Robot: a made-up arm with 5 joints.
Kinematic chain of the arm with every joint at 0, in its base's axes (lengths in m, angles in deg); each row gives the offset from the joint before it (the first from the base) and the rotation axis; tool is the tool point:
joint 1: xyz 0 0 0.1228 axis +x
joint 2: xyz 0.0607 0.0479 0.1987 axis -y
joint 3: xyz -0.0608 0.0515 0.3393 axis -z
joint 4: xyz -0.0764 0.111 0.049 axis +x
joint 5: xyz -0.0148 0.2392 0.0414 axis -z
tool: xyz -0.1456 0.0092 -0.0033
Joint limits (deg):
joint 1: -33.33..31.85
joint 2: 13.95..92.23
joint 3: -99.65..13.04
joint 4: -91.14..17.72
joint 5: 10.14..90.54
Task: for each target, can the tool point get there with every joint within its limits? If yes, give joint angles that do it. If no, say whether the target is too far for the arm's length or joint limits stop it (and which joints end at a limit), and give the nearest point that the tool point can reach.
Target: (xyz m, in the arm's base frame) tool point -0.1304 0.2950 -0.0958
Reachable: yes | joints -28.27 67.36 -22.86 -59.33 73.74
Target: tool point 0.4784 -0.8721 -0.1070
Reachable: no: joint limits stop it (at a limit: joint 1, joint 2, joint 3) | nearest point -0.0577 -0.2197 0.0093 | short by 0.852 m
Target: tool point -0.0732 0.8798 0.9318
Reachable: no: too far | nearest point -0.1031 0.6744 0.7429 | short by 0.281 m
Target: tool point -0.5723 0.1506 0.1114
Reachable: yes | joints 9.25 55.11 -61.53 -6.83 41.87
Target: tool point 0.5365 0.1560 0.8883
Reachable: no: joint limits stop it (at a limit: joint 1, joint 2, joint 3, joint 5) | nearest point -0.0348 0.2570 0.8167 | short by 0.585 m
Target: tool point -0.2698 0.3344 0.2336
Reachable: yes | joints -13.00 23.13 -6.08 -74.39 18.36
